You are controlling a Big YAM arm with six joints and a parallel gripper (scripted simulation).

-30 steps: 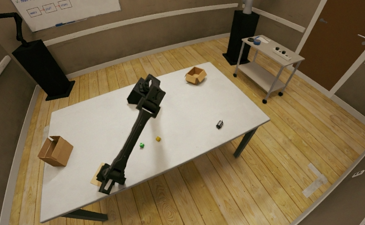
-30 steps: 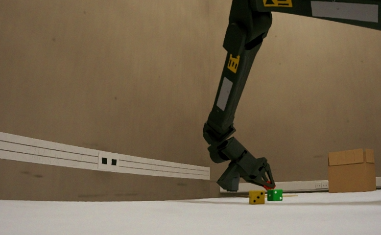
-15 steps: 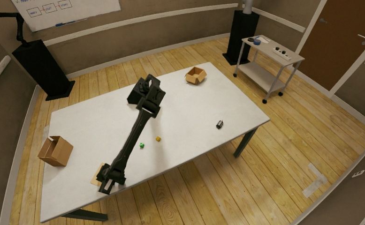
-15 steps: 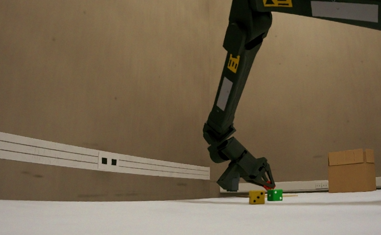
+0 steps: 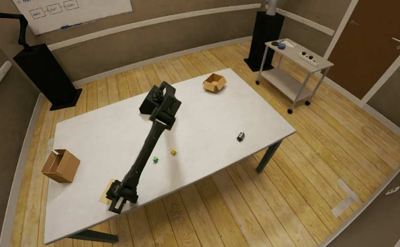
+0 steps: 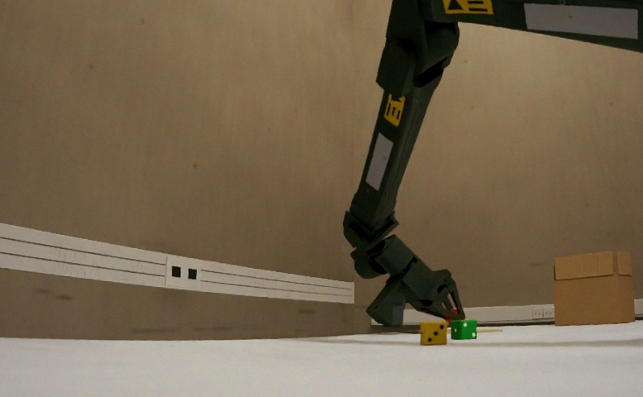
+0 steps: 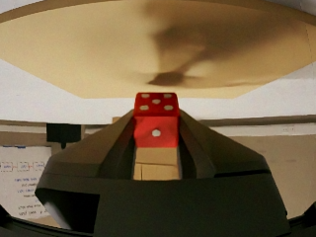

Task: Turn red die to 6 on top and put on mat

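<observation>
Now: hand right at the red die. The rest, counted from my hand: tan mat 1 cm ahead, 1 cm to the left, 3 cm below; green die 16 cm behind, 26 cm to the left, 2 cm below; cardboard box 18 cm behind, 32 cm to the right, 3 cm above.
</observation>
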